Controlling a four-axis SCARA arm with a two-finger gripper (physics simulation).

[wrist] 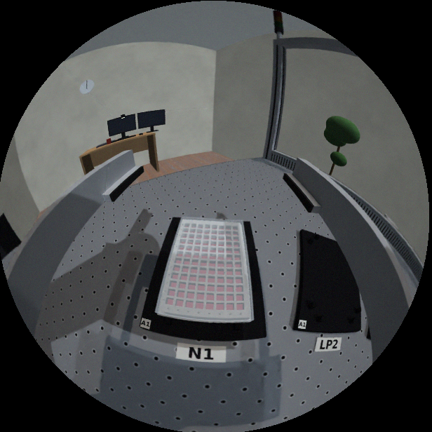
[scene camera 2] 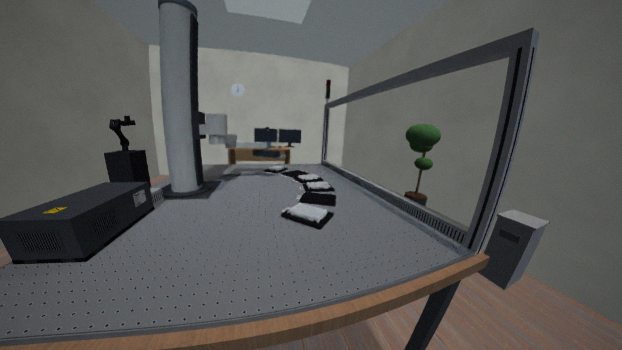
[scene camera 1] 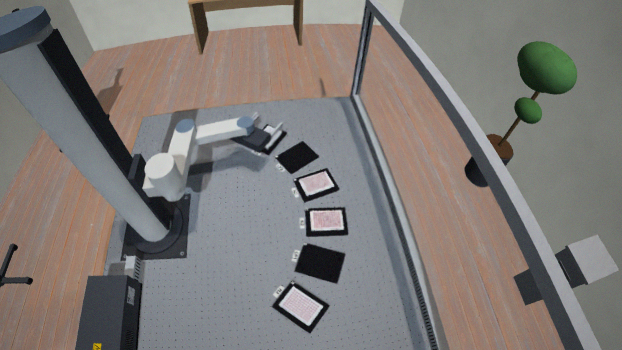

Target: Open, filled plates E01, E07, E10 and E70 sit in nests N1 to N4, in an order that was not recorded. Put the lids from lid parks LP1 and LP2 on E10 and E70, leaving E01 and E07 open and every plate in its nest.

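Frame: origin at the arm's base, x ahead, y left, z up, level; millimetres.
Where they show: gripper, fingertip midpoint: (scene camera 1: 269,118); arm's base, link origin: (scene camera 2: 188,191) (scene camera 1: 157,227).
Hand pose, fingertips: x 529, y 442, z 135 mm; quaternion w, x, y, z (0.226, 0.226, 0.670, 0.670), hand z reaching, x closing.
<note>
Things, the pixels of their top centre, and the offset from my fingertips.
- Lid park LP2, top centre: (scene camera 1: 297,154) (scene camera 2: 294,171) 102 mm down, 114 mm ahead, 148 mm right
- lid park LP1, top centre: (scene camera 1: 320,261) (scene camera 2: 318,195) 102 mm down, 134 mm ahead, 662 mm right
- N2, top centre: (scene camera 1: 316,182) (scene camera 2: 308,176) 96 mm down, 176 mm ahead, 313 mm right
- N3, top centre: (scene camera 1: 326,219) (scene camera 2: 318,183) 96 mm down, 187 mm ahead, 494 mm right
- N4, top centre: (scene camera 1: 301,305) (scene camera 2: 308,210) 96 mm down, 39 mm ahead, 818 mm right
My gripper (scene camera 1: 266,126) (wrist: 213,157) is open and empty, above nest N1 (wrist: 220,331), its fingers to either side. The plate in N1 (wrist: 205,265) sits level, with a clear lid (wrist: 202,316) over its pink wells; its code does not show. Lid park LP2 (scene camera 1: 297,156) (wrist: 327,285) and lid park LP1 (scene camera 1: 320,262) (scene camera 2: 318,199) are bare black. Pink-filled plates stand in N2 (scene camera 1: 316,183) (scene camera 2: 309,177), N3 (scene camera 1: 326,220) (scene camera 2: 318,186) and N4 (scene camera 1: 301,304) (scene camera 2: 307,212). Their codes are unreadable, and I cannot tell whether clear lids cover them.
The arm's column (scene camera 1: 95,140) (scene camera 2: 179,100) stands left of the arc of nests. A dark controller box (scene camera 1: 109,312) (scene camera 2: 80,215) is at the near left. A framed screen (scene camera 1: 422,65) (scene camera 2: 425,75) runs along the table's right side.
</note>
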